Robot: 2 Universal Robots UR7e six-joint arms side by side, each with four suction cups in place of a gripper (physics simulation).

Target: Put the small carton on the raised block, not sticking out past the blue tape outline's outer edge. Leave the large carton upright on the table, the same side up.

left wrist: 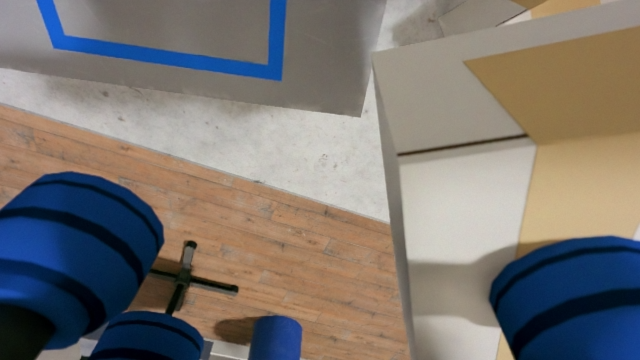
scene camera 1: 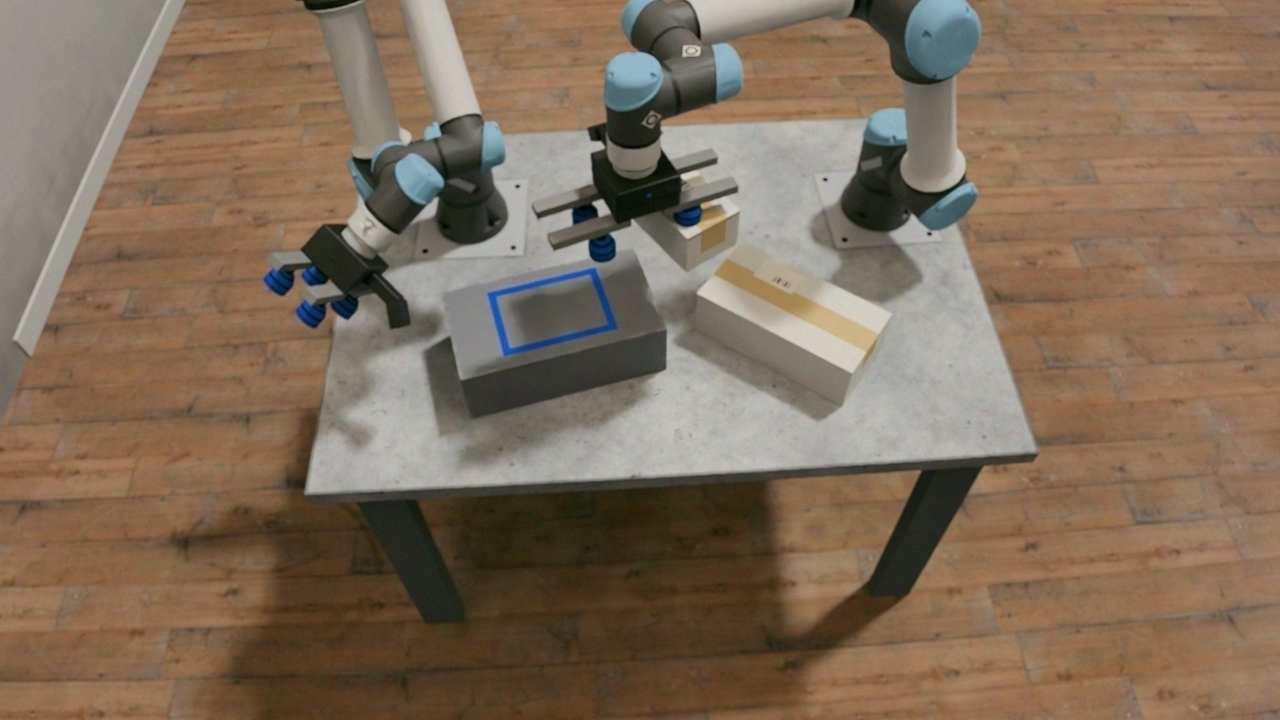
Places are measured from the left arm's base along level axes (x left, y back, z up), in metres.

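Pixels of known places: left end effector, tool point: [left wrist: 315, 296] [scene camera 1: 636, 223]; left arm's base, origin of the base link: [scene camera 1: 876, 206]; right arm's base, origin of the base link: [scene camera 1: 472, 218].
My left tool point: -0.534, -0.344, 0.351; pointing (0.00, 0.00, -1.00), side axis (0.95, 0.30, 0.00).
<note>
Ahead of a thing's pixels: the offset from my left tool point to its top centre, as dx, dy, dz. "spot": to the spot under its first point. Level surfaces: height alone.
The small carton @(+0.077, +0.035, +0.017) [scene camera 1: 692, 248] [left wrist: 465, 200], white with tan tape, hangs under the right end of my left gripper [scene camera 1: 637, 210], behind and between the block and the large carton. A blue suction cup [left wrist: 570, 300] lies against it; other cups stand free of it. The grey raised block @(-0.150, +0.033, -0.230) [scene camera 1: 563, 385] [left wrist: 327, 55] stands on the table with the blue tape outline @(spot: -0.135, -0.035, -0.230) [scene camera 1: 561, 340] [left wrist: 170, 57] on top. The large carton @(+0.279, +0.018, -0.248) [scene camera 1: 760, 326] rests on the table right of the block, label and tape on top; part of it shows in the left wrist view [left wrist: 475, 12]. My right gripper [scene camera 1: 311, 293] is open, carrying nothing.
The grey table @(dz -0.351) [scene camera 1: 716, 438] [left wrist: 300, 160] bears both arm bases [scene camera 1: 469, 214] [scene camera 1: 877, 201]. The right gripper hangs near its left edge. On the wooden floor, a dark cross-shaped object [left wrist: 184, 276] and a blue cylinder [left wrist: 277, 337] show in the left wrist view.
</note>
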